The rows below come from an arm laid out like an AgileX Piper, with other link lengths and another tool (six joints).
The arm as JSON. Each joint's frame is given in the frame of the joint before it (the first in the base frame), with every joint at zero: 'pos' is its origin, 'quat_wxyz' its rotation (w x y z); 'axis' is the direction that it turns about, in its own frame. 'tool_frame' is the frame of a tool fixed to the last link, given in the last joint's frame.
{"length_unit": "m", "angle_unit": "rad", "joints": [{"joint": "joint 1", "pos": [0.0, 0.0, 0.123], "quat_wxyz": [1.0, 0.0, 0.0, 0.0], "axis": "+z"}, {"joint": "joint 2", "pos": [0.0, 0.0, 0.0], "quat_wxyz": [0.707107, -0.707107, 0.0, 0.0], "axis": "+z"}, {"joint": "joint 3", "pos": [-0.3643, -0.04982, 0.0], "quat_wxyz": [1.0, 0.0, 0.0, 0.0], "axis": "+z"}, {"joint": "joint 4", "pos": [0.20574, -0.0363, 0.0], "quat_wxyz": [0.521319, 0.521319, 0.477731, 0.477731], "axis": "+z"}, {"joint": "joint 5", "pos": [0.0, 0.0, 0.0], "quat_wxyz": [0.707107, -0.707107, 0.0, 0.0], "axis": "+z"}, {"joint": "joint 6", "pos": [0.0, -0.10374, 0.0], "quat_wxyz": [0.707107, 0.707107, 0.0, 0.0], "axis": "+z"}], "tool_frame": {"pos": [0.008, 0.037, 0.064], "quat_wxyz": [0.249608, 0.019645, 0.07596, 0.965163]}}
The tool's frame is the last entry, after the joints.
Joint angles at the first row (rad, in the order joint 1, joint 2, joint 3, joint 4, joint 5, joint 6):
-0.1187 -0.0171 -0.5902 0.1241 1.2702 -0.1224
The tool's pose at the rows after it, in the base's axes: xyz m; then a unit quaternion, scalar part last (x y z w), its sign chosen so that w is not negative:
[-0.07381 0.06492 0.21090 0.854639 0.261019 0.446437 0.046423]
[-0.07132 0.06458 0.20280 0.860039 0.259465 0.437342 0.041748]
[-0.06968 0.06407 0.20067 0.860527 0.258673 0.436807 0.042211]
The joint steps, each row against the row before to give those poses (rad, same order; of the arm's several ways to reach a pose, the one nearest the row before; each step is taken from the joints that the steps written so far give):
0.0000 0.0000 0.0377 0.0000 -0.0351 0.0135
0.0000 0.0000 0.0336 0.0000 -0.0108 0.0020
0.0000 0.0000 0.0124 -0.0016 -0.0115 0.0000

